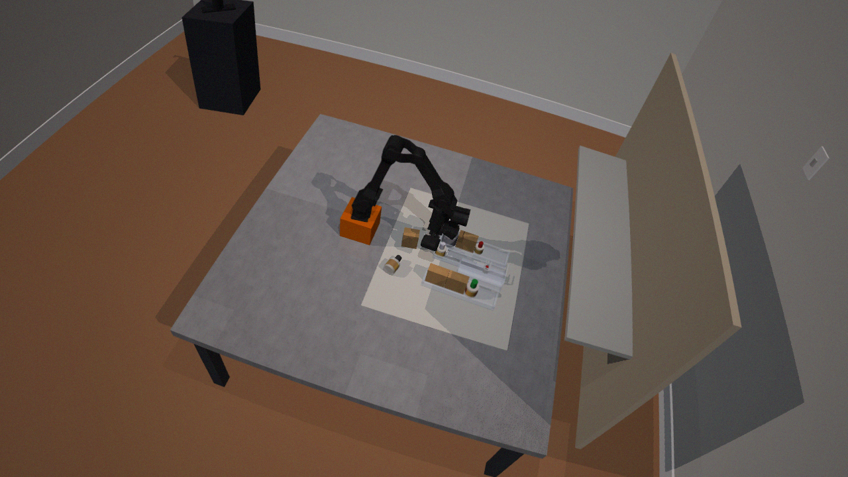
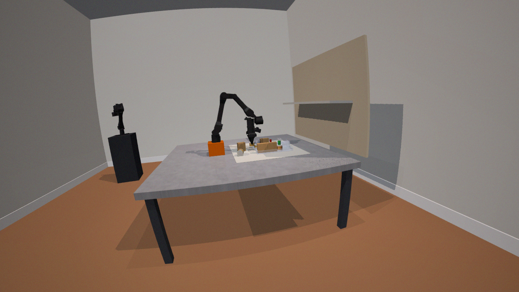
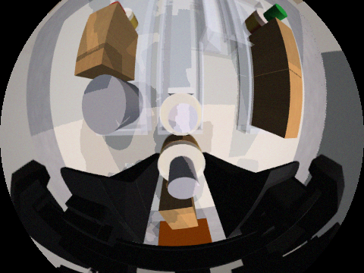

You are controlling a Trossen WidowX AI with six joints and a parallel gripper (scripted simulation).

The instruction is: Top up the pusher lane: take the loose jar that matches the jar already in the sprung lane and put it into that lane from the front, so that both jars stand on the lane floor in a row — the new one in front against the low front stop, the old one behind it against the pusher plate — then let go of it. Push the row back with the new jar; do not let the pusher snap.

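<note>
Now: gripper tip 90 mm past the brown box, 20 mm to the right of it and 20 mm above it. Round my gripper tip: clear lane rack (180 mm ahead, 60 mm to the right, 30 mm below); wall shelf (540 mm ahead, 320 mm above, 90 mm to the right).
</note>
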